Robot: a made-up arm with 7 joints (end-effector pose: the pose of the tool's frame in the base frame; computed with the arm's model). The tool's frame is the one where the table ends.
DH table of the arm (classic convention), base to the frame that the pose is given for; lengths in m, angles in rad. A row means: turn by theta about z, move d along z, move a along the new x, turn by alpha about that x. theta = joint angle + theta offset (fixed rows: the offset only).
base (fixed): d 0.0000, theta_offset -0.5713, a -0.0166, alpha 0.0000
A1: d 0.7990, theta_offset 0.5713, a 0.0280, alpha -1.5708
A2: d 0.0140, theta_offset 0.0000, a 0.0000, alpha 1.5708
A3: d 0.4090, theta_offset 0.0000, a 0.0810, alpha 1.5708
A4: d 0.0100, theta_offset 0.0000, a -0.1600, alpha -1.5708
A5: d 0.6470, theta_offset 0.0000, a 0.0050, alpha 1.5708
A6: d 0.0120, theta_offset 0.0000, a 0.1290, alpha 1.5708
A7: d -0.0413, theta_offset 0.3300, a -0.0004, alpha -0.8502
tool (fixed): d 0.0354, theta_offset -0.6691, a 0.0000, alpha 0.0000
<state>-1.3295 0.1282 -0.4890 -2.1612 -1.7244 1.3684 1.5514</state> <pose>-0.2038 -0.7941 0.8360 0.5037 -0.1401 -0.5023 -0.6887</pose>
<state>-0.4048 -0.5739 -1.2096 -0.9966 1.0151 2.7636 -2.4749</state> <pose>-0.6346 -0.2977 1.6580 0.9478 0.1306 -0.2874 -0.0442</pose>
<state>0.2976 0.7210 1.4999 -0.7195 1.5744 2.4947 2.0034</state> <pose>0.6436 0.6522 1.4957 0.3167 -0.0674 -0.1756 0.9297</pose>
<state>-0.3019 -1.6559 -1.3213 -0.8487 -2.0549 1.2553 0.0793</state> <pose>-1.1586 -0.1519 0.8220 0.1919 -0.3091 0.7788 0.5109</pose>
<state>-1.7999 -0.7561 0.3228 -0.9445 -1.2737 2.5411 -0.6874</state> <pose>0.3210 0.2676 1.8541 0.8581 -0.1713 -0.1906 -0.4450</pose>
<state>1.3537 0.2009 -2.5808 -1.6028 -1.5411 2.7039 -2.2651</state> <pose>0.3925 -0.5329 1.4598 0.3710 -0.0629 0.7618 -0.5273</pose>
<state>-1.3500 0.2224 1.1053 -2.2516 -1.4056 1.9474 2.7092</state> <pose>0.7639 -0.1570 0.7839 0.3087 0.4908 -0.8134 -0.0462</pose>
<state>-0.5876 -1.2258 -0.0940 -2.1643 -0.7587 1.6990 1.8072</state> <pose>0.0993 -0.1281 1.5978 0.0434 0.3816 -0.9220 0.0500</pose>
